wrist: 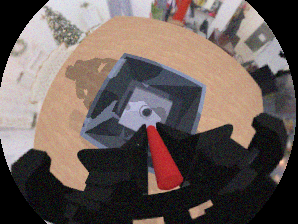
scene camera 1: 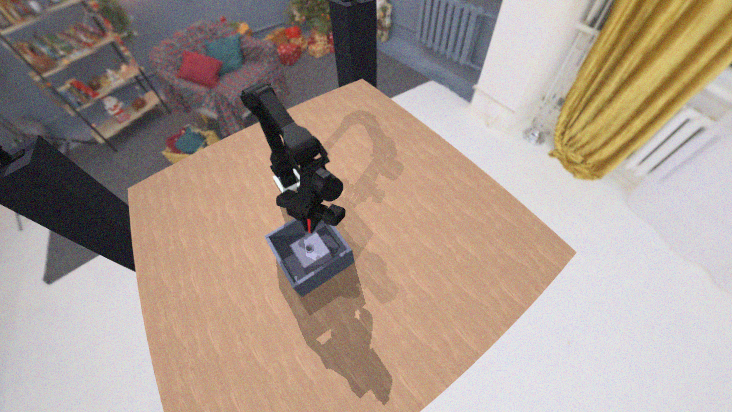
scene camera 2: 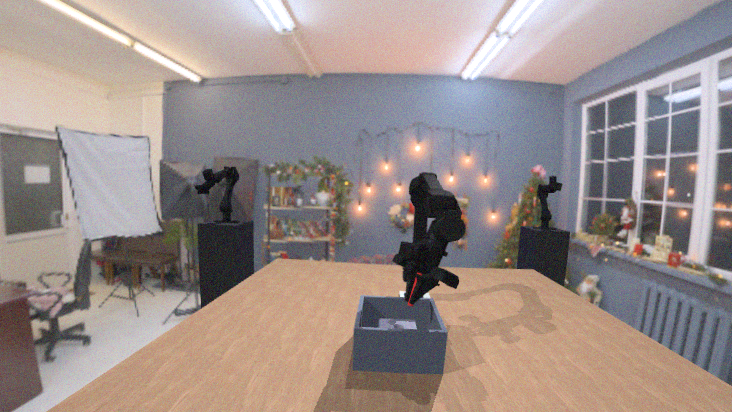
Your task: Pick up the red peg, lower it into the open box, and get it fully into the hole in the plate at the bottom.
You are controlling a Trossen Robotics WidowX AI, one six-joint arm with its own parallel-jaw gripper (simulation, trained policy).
The gripper shows in the wrist view, in scene camera 1 and in scene camera 2 [408, 302]. A blue-grey box shows in the wrist view [101, 128], in scene camera 1 and in scene camera 2. One and the same spot on the blue-grey box: [scene camera 2: 422, 351] is [scene camera 1: 339, 264]. One and the same spot on the gripper: [wrist: 117, 178] is [scene camera 1: 314, 215].
